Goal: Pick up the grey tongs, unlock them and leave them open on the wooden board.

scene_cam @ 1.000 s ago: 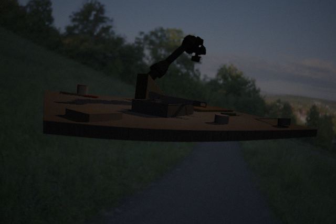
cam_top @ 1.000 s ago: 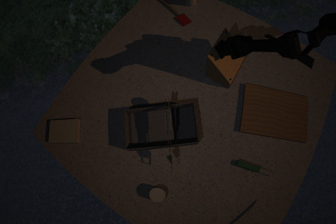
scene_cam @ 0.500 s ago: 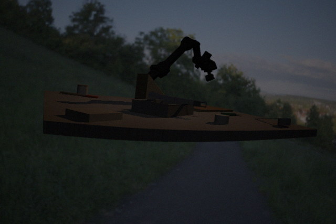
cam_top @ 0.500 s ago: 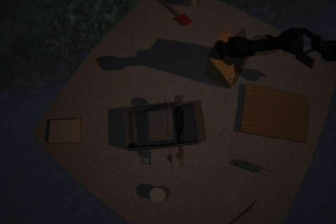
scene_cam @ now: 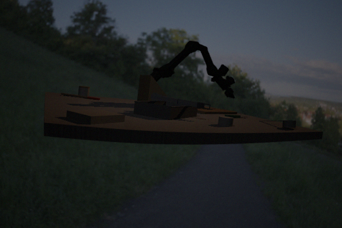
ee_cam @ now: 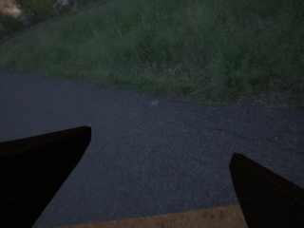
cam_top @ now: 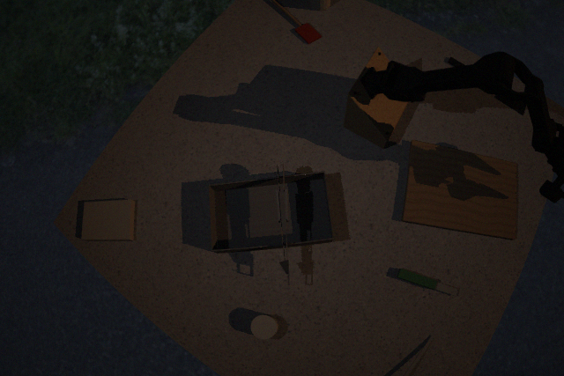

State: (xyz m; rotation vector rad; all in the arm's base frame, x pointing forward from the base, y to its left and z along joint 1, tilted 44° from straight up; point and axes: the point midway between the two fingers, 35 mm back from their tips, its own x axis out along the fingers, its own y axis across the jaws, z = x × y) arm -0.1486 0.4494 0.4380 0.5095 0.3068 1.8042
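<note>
My gripper tip is now 57 cm short of the roasting tin, 67 cm to the left of it and 9 cm above it. Also, from my gripper tip: red spatula (105 cm to the right, 11 cm below); tan block (91 cm ahead, 103 cm to the right, 11 cm below); wooden board (18 cm ahead, 28 cm to the right, 11 cm below).
</note>
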